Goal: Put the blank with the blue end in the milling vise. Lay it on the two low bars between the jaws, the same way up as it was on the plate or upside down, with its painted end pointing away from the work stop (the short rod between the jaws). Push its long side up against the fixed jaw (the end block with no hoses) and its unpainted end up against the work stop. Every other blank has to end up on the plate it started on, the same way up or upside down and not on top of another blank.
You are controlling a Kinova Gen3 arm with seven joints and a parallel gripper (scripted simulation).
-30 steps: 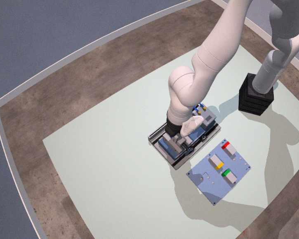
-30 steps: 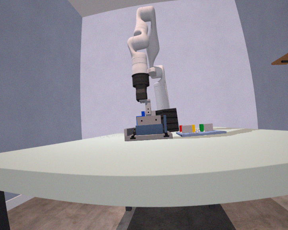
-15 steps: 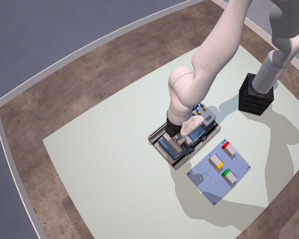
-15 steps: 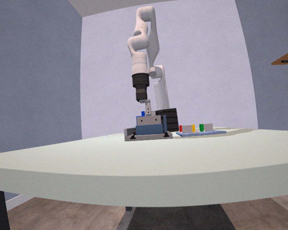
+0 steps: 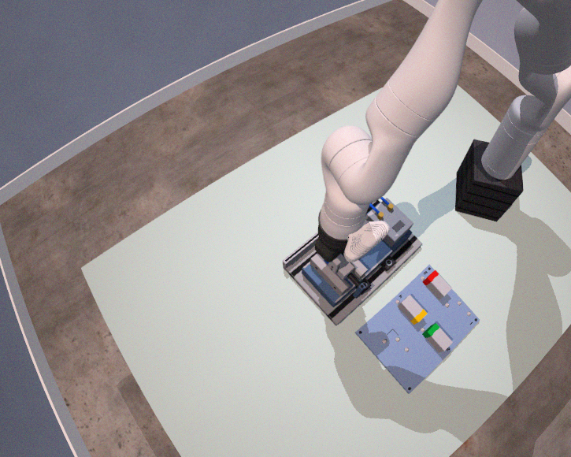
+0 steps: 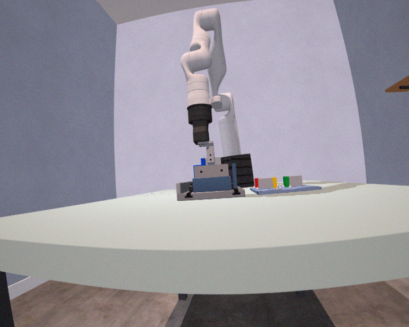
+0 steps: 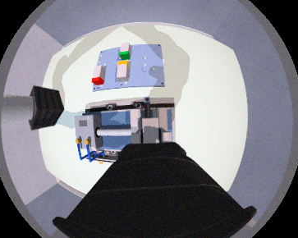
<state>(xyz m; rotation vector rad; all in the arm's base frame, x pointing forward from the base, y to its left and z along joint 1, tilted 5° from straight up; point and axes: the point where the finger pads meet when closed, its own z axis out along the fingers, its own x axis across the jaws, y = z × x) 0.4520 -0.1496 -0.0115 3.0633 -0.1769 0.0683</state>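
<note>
Now: hand 2 cm above the blank with blue end. From my hand the other things lie so: vise: 7 cm behind, 1 cm to the left, 8 cm below; then blank with yellow end: 6 cm behind, 19 cm to the left, 10 cm below; then fixed jaw: 3 cm ahead, 4 cm below.
</note>
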